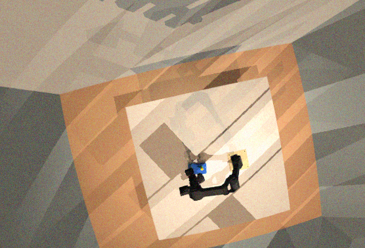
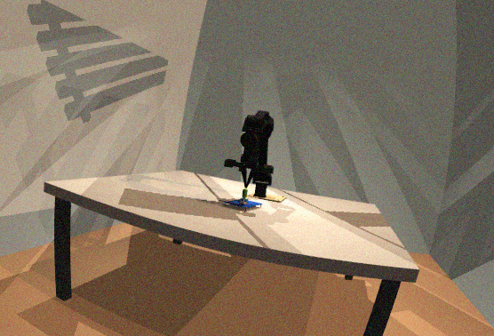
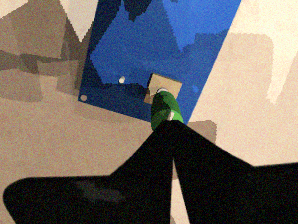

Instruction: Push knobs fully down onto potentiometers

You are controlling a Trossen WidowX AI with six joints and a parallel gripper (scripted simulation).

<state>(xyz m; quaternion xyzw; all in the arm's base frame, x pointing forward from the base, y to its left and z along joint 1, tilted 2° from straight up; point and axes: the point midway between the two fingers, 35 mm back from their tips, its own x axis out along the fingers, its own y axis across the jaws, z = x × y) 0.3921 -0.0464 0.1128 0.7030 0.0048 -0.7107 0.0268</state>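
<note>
The green knob lies 2 cm below my gripper tip. Also, from my gripper tip: orange knob: 9 cm behind, 3 cm below, 1 cm to the right; then potentiometer: 9 cm behind, 4 cm below, 1 cm to the right.
</note>
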